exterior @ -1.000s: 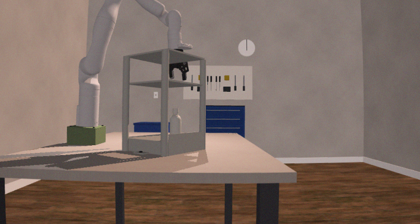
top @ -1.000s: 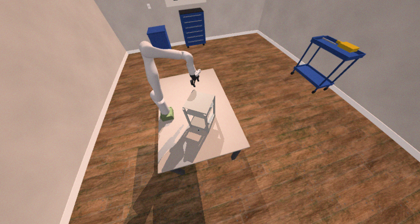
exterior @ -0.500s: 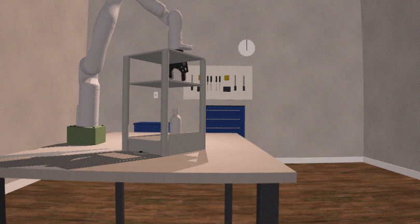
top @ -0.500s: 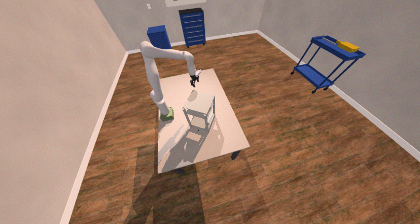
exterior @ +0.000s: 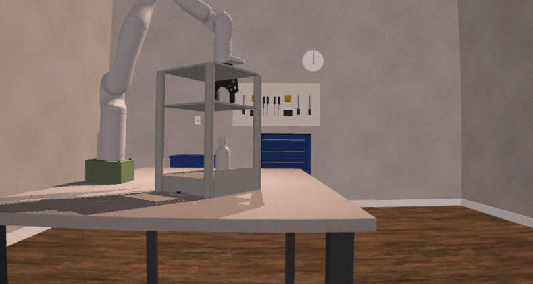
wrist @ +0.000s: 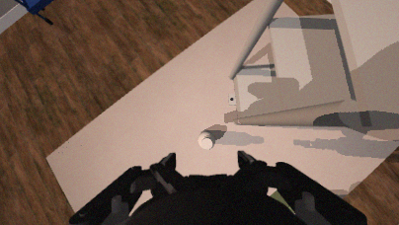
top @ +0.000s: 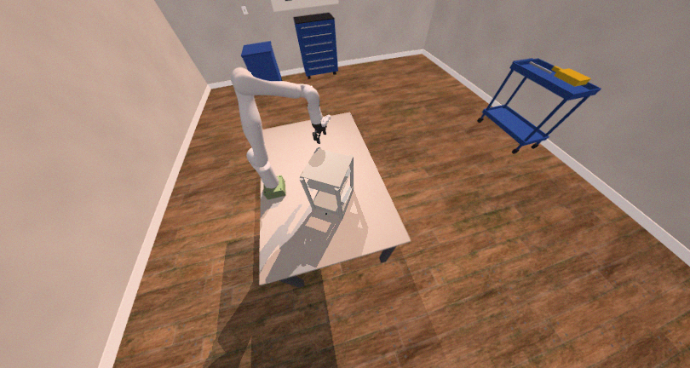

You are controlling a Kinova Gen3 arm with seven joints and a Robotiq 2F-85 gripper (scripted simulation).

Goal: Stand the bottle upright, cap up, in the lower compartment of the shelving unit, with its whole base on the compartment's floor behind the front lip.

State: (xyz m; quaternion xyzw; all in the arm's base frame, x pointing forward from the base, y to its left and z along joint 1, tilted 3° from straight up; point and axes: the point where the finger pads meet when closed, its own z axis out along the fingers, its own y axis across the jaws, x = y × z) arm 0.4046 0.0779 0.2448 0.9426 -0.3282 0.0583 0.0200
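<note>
My hand is 20 cm above the white bottle and 1 cm past it. Round my hand: grey shelving unit 29 cm to the right, 13 cm below, 3 cm behind.
</note>
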